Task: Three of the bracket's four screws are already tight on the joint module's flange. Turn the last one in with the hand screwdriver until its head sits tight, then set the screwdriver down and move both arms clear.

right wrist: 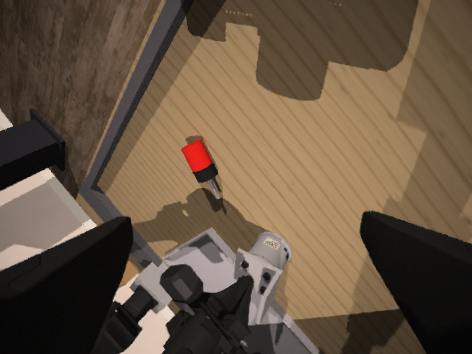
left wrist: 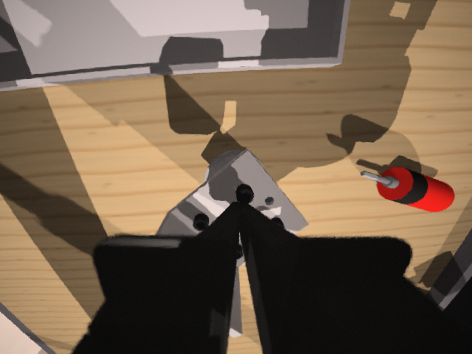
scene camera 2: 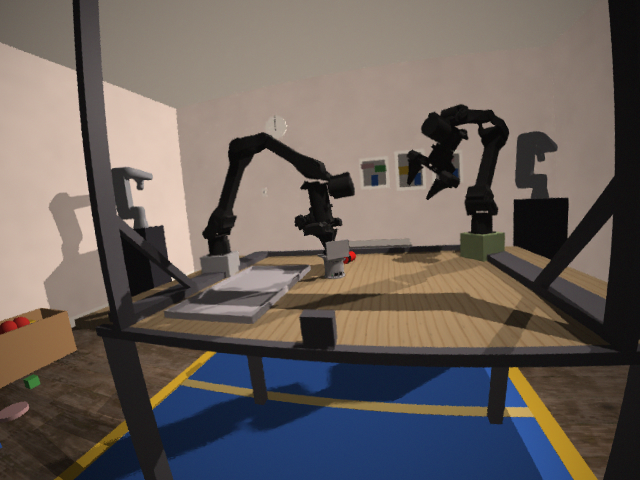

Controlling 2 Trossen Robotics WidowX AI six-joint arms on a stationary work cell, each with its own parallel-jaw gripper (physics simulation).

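Pixels of known places: left gripper, fingertip midpoint: point(right wrist: 250, 277) point(left wrist: 239, 208) point(scene camera 2: 329, 254); right gripper, fingertip midpoint: point(right wrist: 248, 225) point(scene camera 2: 417, 191); left arm's base, origin of the base link: point(right wrist: 146, 296) point(scene camera 2: 219, 254); right arm's base, origin of the base link: point(scene camera 2: 482, 232).
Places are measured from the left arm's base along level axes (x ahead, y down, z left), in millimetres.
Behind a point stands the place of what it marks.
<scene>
The grey bracket point(left wrist: 236, 190) @(x 370, y 0, z -94 mm) sits on top of the grey joint module point(scene camera 2: 334, 260) @(x 402, y 19, z -129 mm) near the table's back middle. Black screw heads point(left wrist: 244, 192) @(x 372, y -1, z -90 mm) show on its face, beside one open hole point(left wrist: 269, 199) @(x 387, y 9, z -75 mm). My left gripper point(left wrist: 239, 208) @(x 387, y 7, z -96 mm) is shut and empty, its fingertips pressed together right at the bracket's top, close to a screw head. The red and black screwdriver point(left wrist: 413, 188) @(x 428, y 39, z 60 mm) lies on the wood, apart from the bracket; it also shows in the right wrist view point(right wrist: 199, 161) @(x 456, y 44, z 78 mm). My right gripper point(scene camera 2: 431, 178) is open and empty, raised high above the table's back right.
A grey tray point(scene camera 2: 243, 294) @(x 167, y 69, z -244 mm) lies at the table's left. A dark cube point(scene camera 2: 318, 327) @(x 385, y 35, z -516 mm) stands on the front edge. A green block point(scene camera 2: 481, 244) @(x 870, y 19, z -40 mm) carries the right arm's base. Dark frame posts and rails bound the table.
</scene>
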